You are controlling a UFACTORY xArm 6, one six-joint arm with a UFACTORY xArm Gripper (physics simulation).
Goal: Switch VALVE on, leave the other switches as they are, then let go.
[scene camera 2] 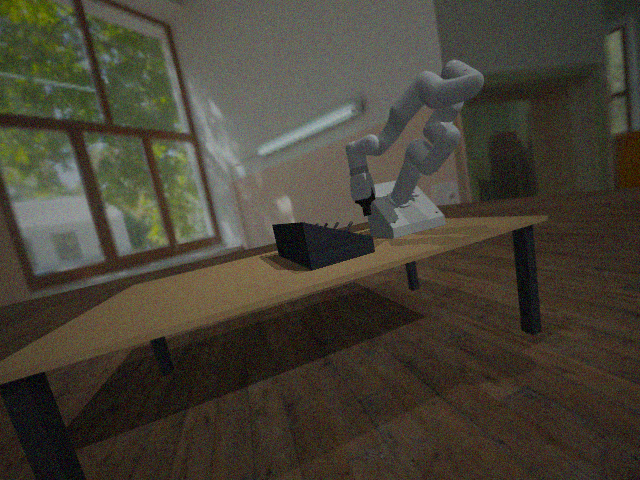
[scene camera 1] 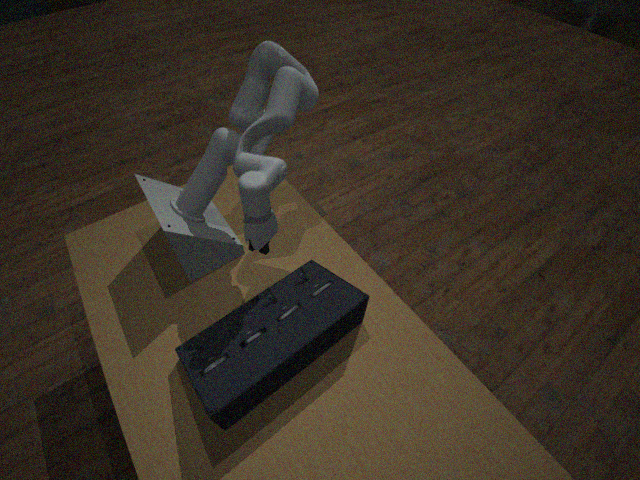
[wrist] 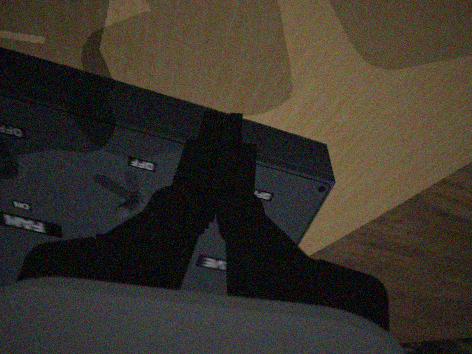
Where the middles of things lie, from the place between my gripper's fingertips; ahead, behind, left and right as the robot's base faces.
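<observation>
There's the dark switch box [scene camera 1: 242, 364], and it's 5 cm below my hand, 23 cm ahead of it and 9 cm to the right of it.
</observation>
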